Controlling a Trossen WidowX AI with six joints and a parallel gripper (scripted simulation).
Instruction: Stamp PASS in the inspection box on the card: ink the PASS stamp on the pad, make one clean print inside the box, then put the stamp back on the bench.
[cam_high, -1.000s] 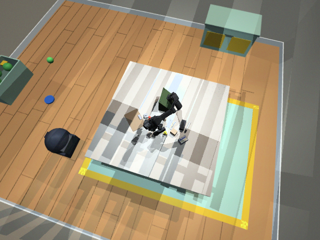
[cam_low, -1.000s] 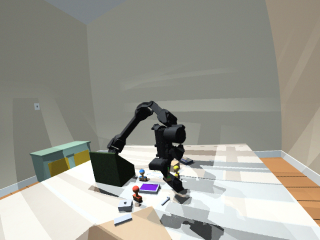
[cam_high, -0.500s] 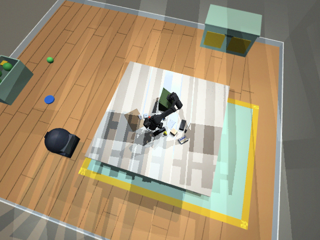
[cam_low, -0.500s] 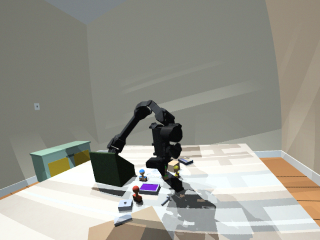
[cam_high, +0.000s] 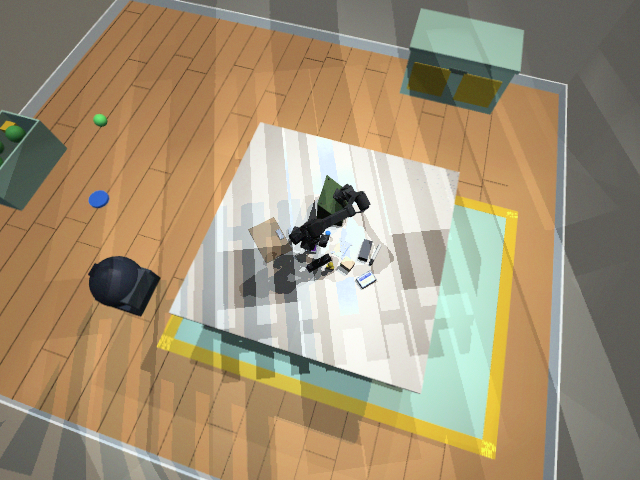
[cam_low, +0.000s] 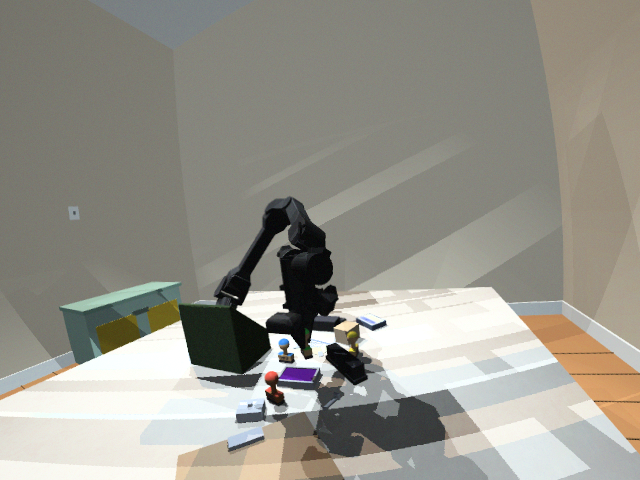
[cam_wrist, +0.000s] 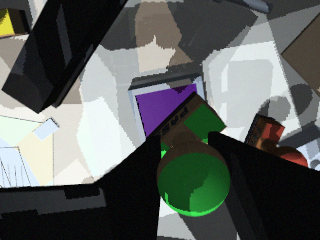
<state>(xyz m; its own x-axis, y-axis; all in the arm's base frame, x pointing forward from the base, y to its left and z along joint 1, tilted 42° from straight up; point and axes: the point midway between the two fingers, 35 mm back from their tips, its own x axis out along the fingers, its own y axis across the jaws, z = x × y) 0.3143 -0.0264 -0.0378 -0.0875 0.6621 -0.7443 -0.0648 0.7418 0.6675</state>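
Now: gripper tip 3 cm past the purple ink pad and 9 cm above it. From my gripper tip the other things lie so: green stamp: right at my gripper tip; then black block: 6 cm ahead, 7 cm to the left, 8 cm below; then red stamp: 4 cm behind, 8 cm to the right, 7 cm below.
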